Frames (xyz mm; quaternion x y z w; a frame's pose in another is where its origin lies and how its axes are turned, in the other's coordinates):
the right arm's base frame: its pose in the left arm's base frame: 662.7 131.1 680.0 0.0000 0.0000 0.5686 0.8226
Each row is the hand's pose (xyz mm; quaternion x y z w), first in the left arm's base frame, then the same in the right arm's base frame.
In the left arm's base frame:
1: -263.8 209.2 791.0 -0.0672 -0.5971 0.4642 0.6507
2: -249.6 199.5 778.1 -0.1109 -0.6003 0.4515 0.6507
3: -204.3 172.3 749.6 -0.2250 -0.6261 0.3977 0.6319
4: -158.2 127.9 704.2 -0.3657 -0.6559 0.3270 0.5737
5: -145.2 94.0 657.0 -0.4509 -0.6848 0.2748 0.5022
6: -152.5 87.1 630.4 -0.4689 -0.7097 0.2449 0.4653
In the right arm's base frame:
1: -254.3 894.3 111.0 -0.3948 -0.4530 0.0119 0.7992
2: -258.4 877.6 98.1 -0.4326 -0.4308 0.0014 0.7920
3: -267.8 825.6 69.6 -0.5411 -0.3871 -0.0321 0.7459
4: -293.1 766.8 24.2 -0.6738 -0.3316 -0.0572 0.6579
5: -320.2 742.7 -23.0 -0.7603 -0.3069 -0.0595 0.5694
6: -329.2 747.1 -49.6 -0.7893 -0.3172 -0.0631 0.5220

